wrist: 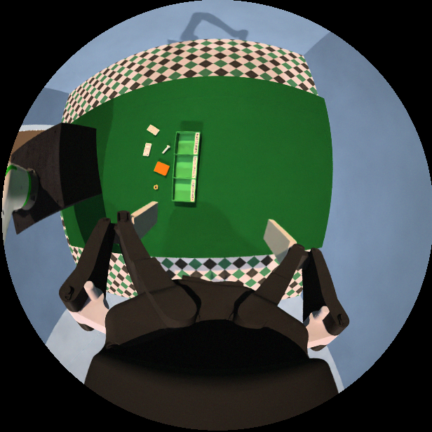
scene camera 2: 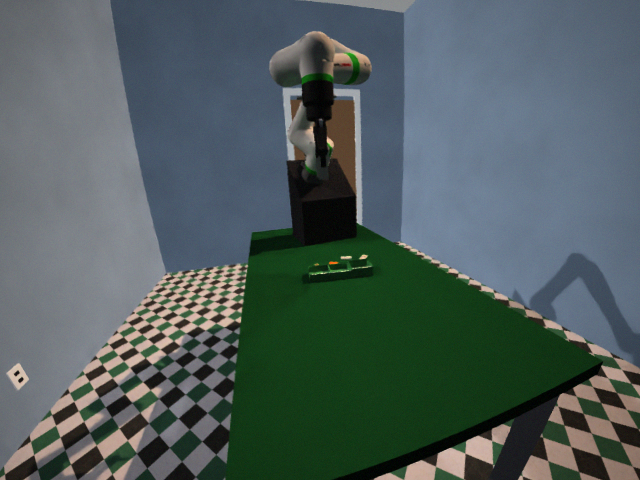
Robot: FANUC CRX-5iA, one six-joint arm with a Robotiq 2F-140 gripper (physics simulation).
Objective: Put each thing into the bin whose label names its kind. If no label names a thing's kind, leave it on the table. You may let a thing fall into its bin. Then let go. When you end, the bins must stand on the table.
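Frame: origin at the arm's base, x left, y ahead, z down, level; centimetres.
Seen in the pictures: gripper, fingertip midpoint: (scene camera 2: pixel 322 178); arm's base at its link origin: (scene camera 2: pixel 313 175).
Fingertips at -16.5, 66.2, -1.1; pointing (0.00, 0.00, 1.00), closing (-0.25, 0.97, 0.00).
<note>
Pixels of each thing's top centre, then the offset from my fingertips to it, as dx, dy, dz. "pt": a spot on its surface instead. Level surfaces: height alone.
- green bin row at a spot on its surface: (scene camera 2: pixel 341 275) pt +7.4, -5.1, +37.3
- orange block at its top centre: (scene camera 2: pixel 333 263) +9.1, -18.6, +38.0
- green table at its surface level: dz +39.0
A green bin row (scene camera 2: pixel 341 275) (wrist: pixel 185 169) with three open compartments stands on the table; its white labels are too small to read. Beside it lie an orange block (scene camera 2: pixel 333 262) (wrist: pixel 161 168), a small yellow ring (wrist: pixel 156 187), a white bolt-like piece (wrist: pixel 166 149), a white dotted tile (wrist: pixel 153 130) and a white oblong piece (wrist: pixel 147 149). The compartments look empty in the wrist view. My gripper (scene camera 2: pixel 323 161) (wrist: pixel 211 220) is open and empty, high above the table and away from the things.
The green table (scene camera 2: pixel 361 351) (wrist: pixel 260 150) carries everything. The dark robot pedestal (scene camera 2: pixel 329 219) (wrist: pixel 77 165) stands at the table's far end in the scene view. Blue walls (scene camera 2: pixel 516 129) rise around, and a checkered floor (scene camera 2: pixel 170 330) surrounds the table.
</note>
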